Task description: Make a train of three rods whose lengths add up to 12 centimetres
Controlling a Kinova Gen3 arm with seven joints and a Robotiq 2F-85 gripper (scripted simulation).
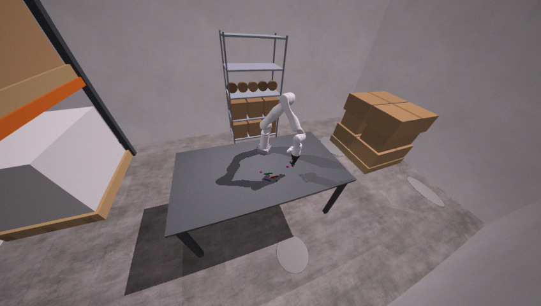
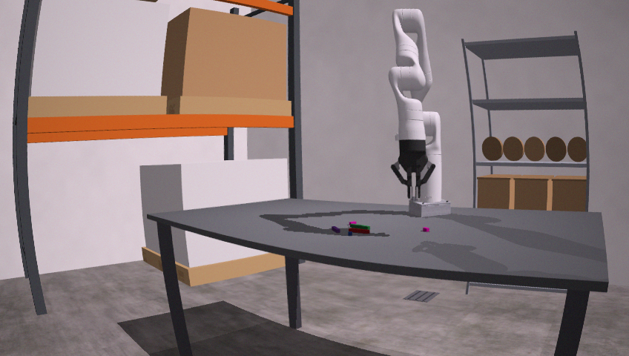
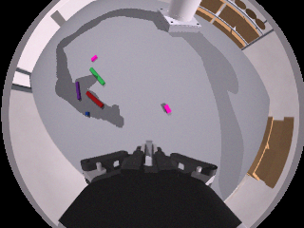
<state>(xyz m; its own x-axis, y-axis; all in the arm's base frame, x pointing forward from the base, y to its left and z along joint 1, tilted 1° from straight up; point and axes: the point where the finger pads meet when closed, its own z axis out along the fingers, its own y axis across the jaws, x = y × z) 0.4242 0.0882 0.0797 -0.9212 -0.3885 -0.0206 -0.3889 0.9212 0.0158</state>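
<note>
My gripper is now 9 cm past the green rod, 21 cm to the left of it and 11 cm above it. Also, from my hand: red rod: 2 cm behind, 18 cm to the right, 11 cm below; grey rod: 2 cm below; blue rod: 2 cm ahead, 19 cm to the right, 11 cm below.
</note>
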